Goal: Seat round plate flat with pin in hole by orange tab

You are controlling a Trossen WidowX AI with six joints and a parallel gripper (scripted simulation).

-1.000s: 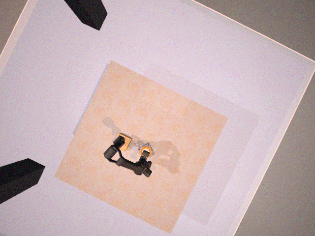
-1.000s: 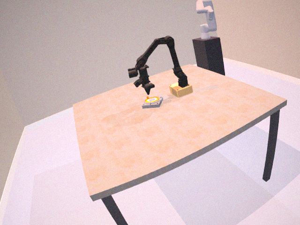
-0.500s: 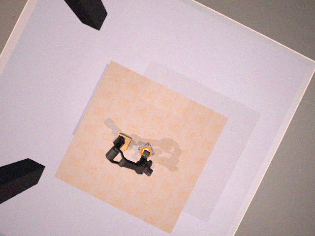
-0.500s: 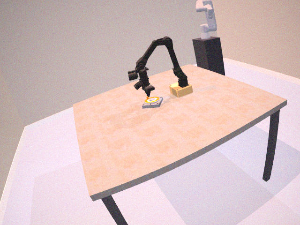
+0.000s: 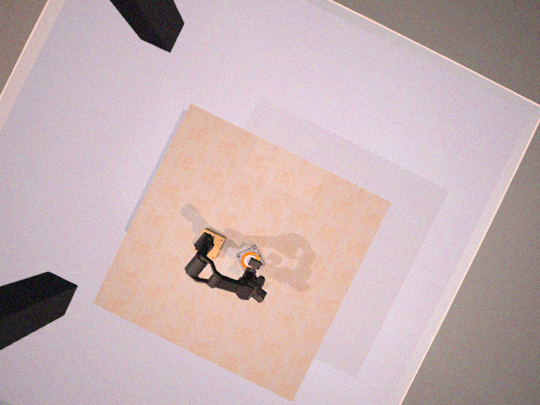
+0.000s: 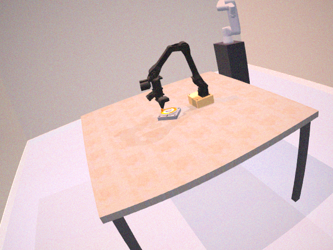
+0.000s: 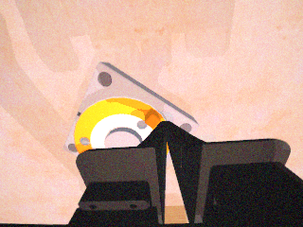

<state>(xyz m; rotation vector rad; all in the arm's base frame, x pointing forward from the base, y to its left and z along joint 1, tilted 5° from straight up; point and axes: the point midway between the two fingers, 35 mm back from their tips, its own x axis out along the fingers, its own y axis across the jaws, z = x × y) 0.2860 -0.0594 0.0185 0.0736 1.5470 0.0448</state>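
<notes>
My gripper tip is 1 cm past the round plate and 3 cm to the right of it. Round my gripper tip: grey square base (2 cm behind, 5 cm to the left, 2 cm below).
</notes>
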